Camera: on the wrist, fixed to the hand. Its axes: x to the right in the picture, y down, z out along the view.
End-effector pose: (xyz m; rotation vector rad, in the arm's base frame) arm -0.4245 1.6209 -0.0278 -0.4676 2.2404 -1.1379
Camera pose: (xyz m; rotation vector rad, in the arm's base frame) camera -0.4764 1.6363 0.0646 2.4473 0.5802 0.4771
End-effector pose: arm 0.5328 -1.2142 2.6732 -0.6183 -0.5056 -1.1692
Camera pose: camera 0.4764 -1.2900 2.6227 -0.1930 0.8555 1.6038
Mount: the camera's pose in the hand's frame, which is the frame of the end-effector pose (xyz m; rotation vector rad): 0.0008 -0.0641 -0.0858 0.2228 0.5590 3.0254
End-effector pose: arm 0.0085 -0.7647 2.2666 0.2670 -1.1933 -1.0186
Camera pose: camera 0.0494 -0.8284 2.1909 -0.9168 -0.0921 1.7312
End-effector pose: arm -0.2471 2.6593 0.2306 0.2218 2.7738 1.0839
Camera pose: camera -0.2700 2.5563 0.2491 -2.0331 0.0145 -0.0787
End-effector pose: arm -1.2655 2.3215 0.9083 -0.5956 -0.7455 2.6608
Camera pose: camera -1.2142 2.4100 0.8766 0.8829 -0.6165 -0.3404
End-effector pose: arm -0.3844 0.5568 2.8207 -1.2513 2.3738 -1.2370
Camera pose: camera -0.3896 0.5876 2.9231 2.2716 1.1244 -0.1451
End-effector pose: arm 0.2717 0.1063 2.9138 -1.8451 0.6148 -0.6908
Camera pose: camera 0.2182 0.0727 3.0003 0.8417 2.2020 0.8934
